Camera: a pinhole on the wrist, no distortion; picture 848 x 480 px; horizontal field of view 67.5 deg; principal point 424.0 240.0 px. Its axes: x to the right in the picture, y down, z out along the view. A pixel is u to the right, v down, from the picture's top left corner.
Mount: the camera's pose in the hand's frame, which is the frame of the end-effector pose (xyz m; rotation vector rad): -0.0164 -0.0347 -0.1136 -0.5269 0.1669 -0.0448
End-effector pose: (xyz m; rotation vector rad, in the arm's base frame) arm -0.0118 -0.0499 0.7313 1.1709 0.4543 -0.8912
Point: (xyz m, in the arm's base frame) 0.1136 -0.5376 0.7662
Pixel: 588 20
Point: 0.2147 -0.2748 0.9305
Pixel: 433 350
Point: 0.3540 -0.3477 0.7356
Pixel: 753 344
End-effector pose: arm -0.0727 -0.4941 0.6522 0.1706 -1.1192 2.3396
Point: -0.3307 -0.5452 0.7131
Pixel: 812 283
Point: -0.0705 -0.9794 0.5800
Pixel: 43 328
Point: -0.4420 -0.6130 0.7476
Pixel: 789 295
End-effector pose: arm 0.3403 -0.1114 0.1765 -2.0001 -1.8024 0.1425
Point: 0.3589 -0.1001 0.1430
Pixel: 410 179
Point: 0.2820 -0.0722 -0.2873
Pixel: 252 71
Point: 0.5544 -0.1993 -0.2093
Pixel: 153 442
